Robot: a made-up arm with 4 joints.
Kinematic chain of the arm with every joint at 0, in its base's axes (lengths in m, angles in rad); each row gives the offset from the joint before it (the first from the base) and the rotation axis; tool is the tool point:
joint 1: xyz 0 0 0.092 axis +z
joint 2: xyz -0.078 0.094 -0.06 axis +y
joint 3: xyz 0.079 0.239 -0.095 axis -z
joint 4: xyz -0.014 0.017 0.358 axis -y
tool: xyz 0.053 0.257 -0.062
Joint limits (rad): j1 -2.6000..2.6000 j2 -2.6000..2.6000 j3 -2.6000..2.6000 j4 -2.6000..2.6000
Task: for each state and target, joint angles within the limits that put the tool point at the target. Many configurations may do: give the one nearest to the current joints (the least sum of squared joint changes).
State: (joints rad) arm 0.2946 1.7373 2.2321 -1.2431
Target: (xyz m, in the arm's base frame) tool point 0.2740 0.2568 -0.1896
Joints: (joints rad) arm -0.0454 1.0920 2.0347 -1.3906
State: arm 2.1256 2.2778 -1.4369 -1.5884
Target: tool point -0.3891 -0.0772 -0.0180
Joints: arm 2.3304 2.5145 -1.2903 -1.5811
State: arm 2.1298 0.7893 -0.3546 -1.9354
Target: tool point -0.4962 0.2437 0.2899
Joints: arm 1.1858 0.8341 -0.3833 -2.2453
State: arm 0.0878 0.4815 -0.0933 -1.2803
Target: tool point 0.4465 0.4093 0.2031
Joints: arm -0.7864 0.5147 -0.0264 -1.3949
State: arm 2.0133 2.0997 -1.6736 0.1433
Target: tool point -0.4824 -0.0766 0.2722
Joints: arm 1.8904 1.1684 -1.2411 0.5569
